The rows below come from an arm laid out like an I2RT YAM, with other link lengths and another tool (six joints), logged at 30 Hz.
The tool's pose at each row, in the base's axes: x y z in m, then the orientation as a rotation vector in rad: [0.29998 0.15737 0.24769 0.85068 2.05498 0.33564]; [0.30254 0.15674 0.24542 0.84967 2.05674 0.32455]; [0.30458 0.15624 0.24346 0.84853 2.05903 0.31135]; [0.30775 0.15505 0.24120 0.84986 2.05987 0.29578]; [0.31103 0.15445 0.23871 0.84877 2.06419 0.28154]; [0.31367 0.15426 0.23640 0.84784 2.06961 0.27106]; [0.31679 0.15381 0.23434 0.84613 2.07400 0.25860]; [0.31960 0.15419 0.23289 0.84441 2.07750 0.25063]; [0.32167 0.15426 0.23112 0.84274 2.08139 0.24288]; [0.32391 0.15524 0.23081 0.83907 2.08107 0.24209]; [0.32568 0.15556 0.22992 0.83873 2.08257 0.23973]
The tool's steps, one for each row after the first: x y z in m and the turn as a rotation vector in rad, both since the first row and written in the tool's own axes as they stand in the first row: [-0.00003 -0.00049 0.00344 0.00707 -0.00256 -0.00503]; [0.00004 -0.00096 0.00628 0.01560 -0.00537 -0.01100]; [-0.00062 -0.00158 0.01025 0.02625 -0.00999 -0.01582]; [-0.00078 -0.00184 0.01440 0.03617 -0.01124 -0.02248]; [-0.00052 -0.00199 0.01790 0.04416 -0.01013 -0.02786]; [-0.00078 -0.00199 0.02165 0.05274 -0.01067 -0.03430]; [-0.00074 -0.00121 0.02474 0.05818 -0.01045 -0.03897]; [-0.00041 -0.00115 0.02744 0.06364 -0.00977 -0.04360]; [-0.00044 0.00041 0.02936 0.06245 -0.01075 -0.04639]; [-0.00037 0.00097 0.03128 0.06429 -0.01024 -0.04773]
